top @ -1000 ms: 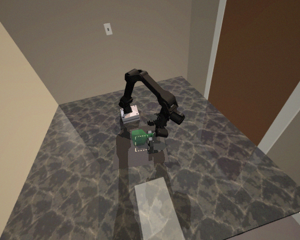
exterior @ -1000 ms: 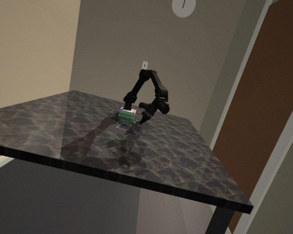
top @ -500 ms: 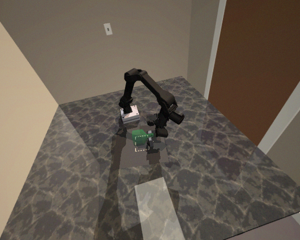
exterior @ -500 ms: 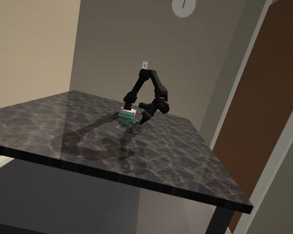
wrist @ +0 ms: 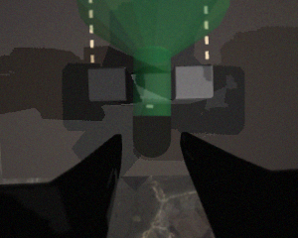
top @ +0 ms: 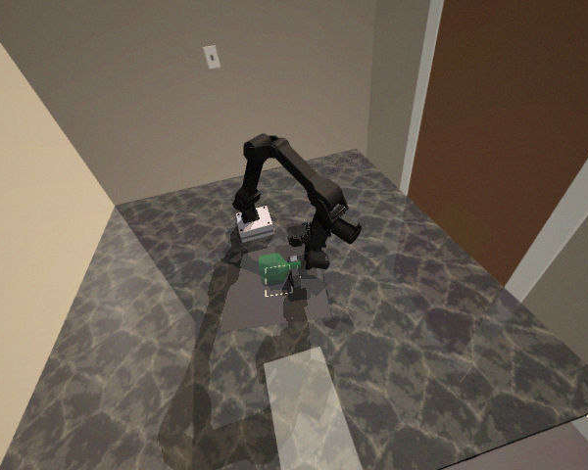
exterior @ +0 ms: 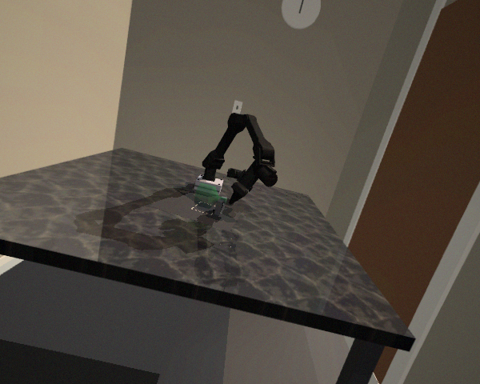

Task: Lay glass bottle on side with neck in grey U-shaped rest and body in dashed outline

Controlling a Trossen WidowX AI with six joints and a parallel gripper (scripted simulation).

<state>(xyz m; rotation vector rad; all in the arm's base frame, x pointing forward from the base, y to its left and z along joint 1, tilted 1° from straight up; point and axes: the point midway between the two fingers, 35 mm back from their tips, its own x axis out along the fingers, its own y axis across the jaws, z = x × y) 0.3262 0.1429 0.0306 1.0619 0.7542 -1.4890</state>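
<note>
My gripper tip is 50 mm to the left of the green glass bottle and 10 mm past it. The rest, counted from my gripper tip: dark mat 110 mm to the right, 50 mm below, 20 mm behind.
</note>
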